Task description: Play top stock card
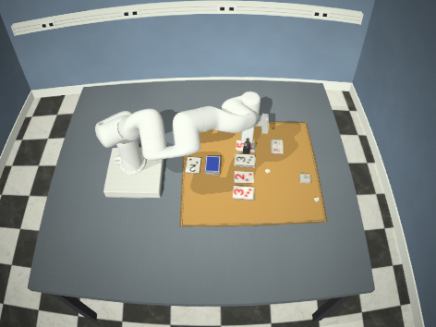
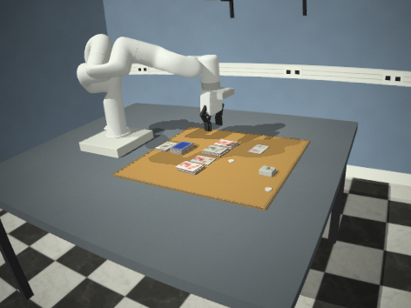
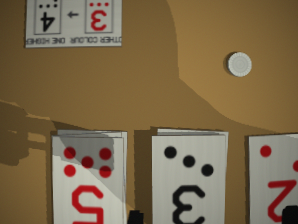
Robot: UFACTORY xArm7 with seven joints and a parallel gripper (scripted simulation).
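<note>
My gripper is now 3 cm short of the orange mat, 4 cm to the left of it and 14 cm above it. From my hand the other things lie so: grey block (27 cm ahead, 11 cm to the right, 11 cm below).
</note>
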